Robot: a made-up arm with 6 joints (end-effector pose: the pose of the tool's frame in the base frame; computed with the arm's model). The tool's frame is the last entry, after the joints. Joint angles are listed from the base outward.
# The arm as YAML. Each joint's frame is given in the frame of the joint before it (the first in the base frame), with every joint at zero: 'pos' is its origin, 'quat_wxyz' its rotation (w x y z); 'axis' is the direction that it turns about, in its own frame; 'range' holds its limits. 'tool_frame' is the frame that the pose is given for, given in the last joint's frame.
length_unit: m
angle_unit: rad
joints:
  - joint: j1
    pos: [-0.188, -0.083, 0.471]
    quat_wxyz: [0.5, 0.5, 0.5, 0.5]
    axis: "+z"
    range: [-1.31, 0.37]
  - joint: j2
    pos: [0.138, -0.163, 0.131]
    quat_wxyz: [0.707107, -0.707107, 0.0, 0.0]
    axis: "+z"
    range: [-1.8, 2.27]
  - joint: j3
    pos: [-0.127, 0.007, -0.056]
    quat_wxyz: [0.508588, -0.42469, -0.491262, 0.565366]
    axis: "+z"
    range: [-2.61, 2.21]
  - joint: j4
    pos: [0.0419, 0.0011, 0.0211]
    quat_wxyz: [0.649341, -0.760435, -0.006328, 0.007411]
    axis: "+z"
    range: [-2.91, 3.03]
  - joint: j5
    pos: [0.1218, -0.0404, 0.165]
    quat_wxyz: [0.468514, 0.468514, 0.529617, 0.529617]
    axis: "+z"
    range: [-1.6, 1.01]
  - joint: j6
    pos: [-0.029, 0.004, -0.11]
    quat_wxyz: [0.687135, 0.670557, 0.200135, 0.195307]
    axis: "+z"
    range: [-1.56, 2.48]
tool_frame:
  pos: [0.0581, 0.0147, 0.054]
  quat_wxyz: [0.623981, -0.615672, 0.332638, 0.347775]
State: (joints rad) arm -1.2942 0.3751 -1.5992 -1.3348 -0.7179 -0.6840
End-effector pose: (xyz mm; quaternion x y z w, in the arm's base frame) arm -128.0 -293.1 447.5 0.0085 0.4753 0.8535 0.2136
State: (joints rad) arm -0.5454 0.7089 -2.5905 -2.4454 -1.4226 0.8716
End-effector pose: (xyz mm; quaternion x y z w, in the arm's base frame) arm -76.5 -183.8 374.7 0.2867 -0.4342 0.1378 0.8428
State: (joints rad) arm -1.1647 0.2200 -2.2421 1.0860 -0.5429 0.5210
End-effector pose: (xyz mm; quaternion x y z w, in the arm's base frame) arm -94.3 -134.9 393.8 0.0748 0.8956 0.4186 0.1311
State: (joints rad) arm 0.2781 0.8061 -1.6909 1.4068 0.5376 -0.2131
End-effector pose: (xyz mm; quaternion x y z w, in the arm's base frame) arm -94.2 -115.9 303.4 0.1825 -0.7010 -0.5329 0.4373
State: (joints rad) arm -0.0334 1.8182 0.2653 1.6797 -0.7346 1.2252
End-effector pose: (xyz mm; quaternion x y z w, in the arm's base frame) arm 37.6 -15.3 96.4 0.4006 0.7084 -0.5534 0.1774
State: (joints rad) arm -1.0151 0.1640 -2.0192 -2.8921 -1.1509 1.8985
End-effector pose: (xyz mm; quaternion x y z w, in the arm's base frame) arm -223.4 -238.6 307.6 0.0222 -0.9185 -0.2469 0.3082
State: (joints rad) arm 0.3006 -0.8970 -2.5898 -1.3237 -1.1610 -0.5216
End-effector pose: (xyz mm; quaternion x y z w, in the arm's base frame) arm -203.3 60.8 387.8 0.6664 -0.2035 0.2354 0.6776
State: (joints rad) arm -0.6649 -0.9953 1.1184 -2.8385 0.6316 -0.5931
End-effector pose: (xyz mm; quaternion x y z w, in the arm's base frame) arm -75.8 -319.4 218.2 0.2092 0.1562 -0.1405 0.9550
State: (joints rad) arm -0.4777 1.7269 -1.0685 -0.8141 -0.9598 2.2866
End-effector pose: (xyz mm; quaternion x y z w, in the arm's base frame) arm 244.0 -179.8 190.0 0.8351 -0.5351 0.1231 0.0333
